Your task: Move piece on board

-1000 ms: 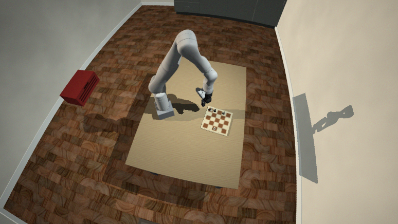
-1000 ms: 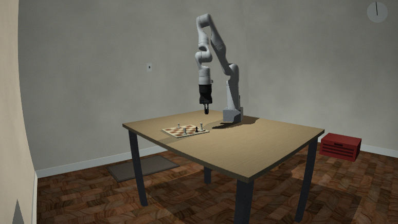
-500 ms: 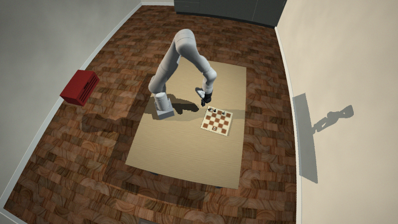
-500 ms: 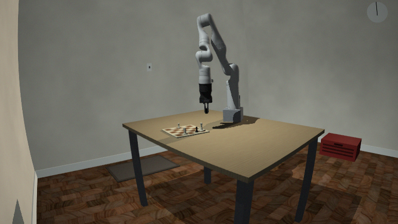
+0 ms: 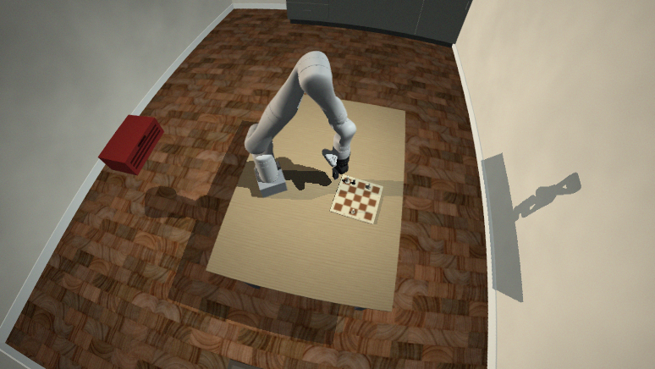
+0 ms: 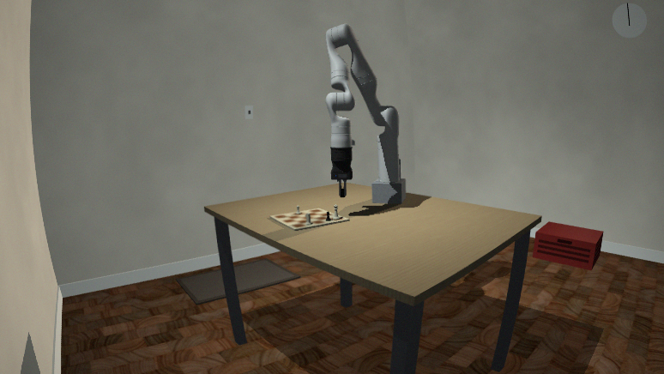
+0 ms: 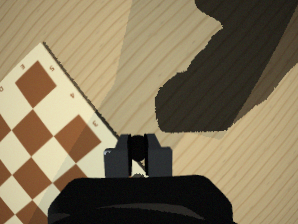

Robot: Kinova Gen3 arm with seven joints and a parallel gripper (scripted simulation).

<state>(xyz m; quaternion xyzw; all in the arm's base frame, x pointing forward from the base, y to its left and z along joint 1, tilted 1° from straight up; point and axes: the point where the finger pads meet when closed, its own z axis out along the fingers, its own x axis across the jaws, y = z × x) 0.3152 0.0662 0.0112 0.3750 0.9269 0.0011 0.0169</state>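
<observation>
Now: the white pawn 130 mm to the right of my hand, 120 mm ahead of it and 80 mm below it. Round my hand: chessboard (130 mm ahead, 90 mm below, 50 mm to the right).
</observation>
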